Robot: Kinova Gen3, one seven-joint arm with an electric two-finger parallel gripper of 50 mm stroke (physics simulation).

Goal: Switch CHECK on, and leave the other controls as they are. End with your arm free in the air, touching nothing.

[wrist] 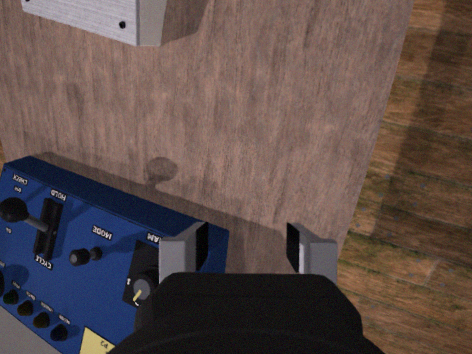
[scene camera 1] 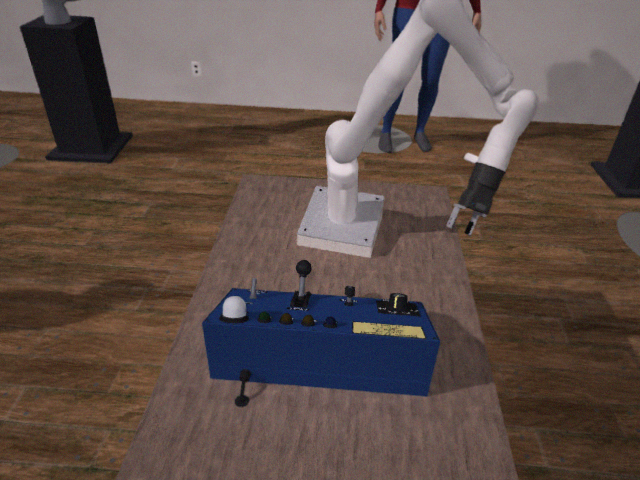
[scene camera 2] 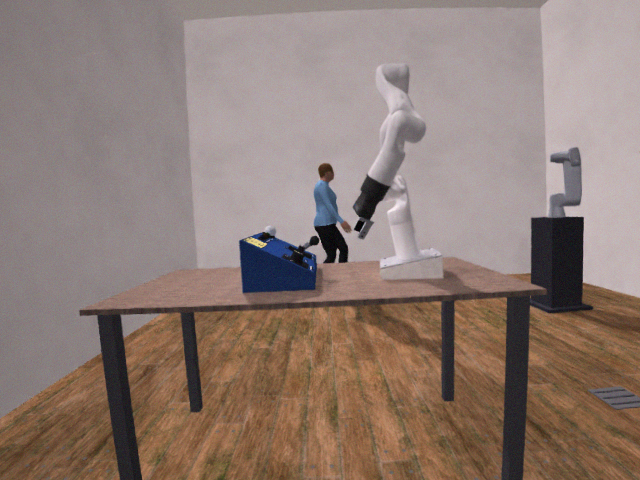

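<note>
A blue control panel stands on the table. The CHECK switch shows in scene camera 1 as a thin grey toggle at the panel's far left corner; whether it is on or off I cannot tell. In the wrist view the CHECK label shows at the panel's left end, and the toggle is hidden behind the black ball of the HOLD/CYCLE lever. My gripper is open and empty, in the air, apart from the panel, at the opposite end from CHECK.
The panel also bears a MODE knob, a rotary knob, a white dome and several small coloured domes. A small black stalk stands before it. The robot base is behind.
</note>
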